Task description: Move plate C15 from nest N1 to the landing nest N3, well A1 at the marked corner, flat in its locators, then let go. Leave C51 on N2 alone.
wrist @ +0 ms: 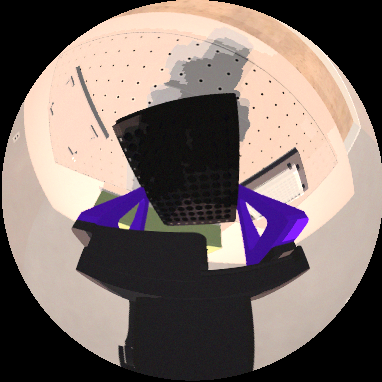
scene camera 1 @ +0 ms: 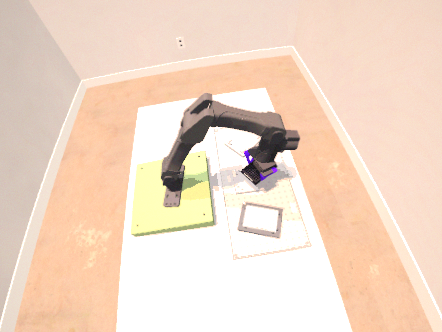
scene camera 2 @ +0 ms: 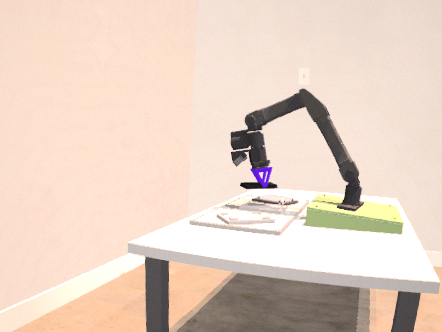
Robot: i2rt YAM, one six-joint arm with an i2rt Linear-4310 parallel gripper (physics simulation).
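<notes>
My gripper (scene camera 1: 258, 167) (scene camera 2: 264, 184) (wrist: 191, 189) is shut on the black well plate C15 (scene camera 1: 252, 174) (scene camera 2: 247, 185) (wrist: 190, 145), held roughly level by purple fingers. It hangs above the middle pale nest (scene camera 1: 245, 190), apart from it, and looks turned relative to it. The wrist view does not show that nest clearly behind the plate. The vacated pale nest N1 (scene camera 1: 235, 147) (scene camera 2: 245, 219) (wrist: 93, 105) has no plate on it. A white plate (scene camera 1: 260, 219) (wrist: 285, 187), apparently C51, lies in the dark frame nest (scene camera 1: 242, 219) (wrist: 280, 166). Well A1 and the marked corner cannot be made out.
The nests stand on a perforated board (scene camera 1: 294, 236) (scene camera 2: 280, 229) (wrist: 135, 80) on a white table (scene camera 1: 175, 280) (scene camera 2: 350, 257). The arm's base stands on a yellow-green block (scene camera 1: 155, 220) (scene camera 2: 360, 221) beside the board. The board's shadowed part lies beneath the held plate.
</notes>
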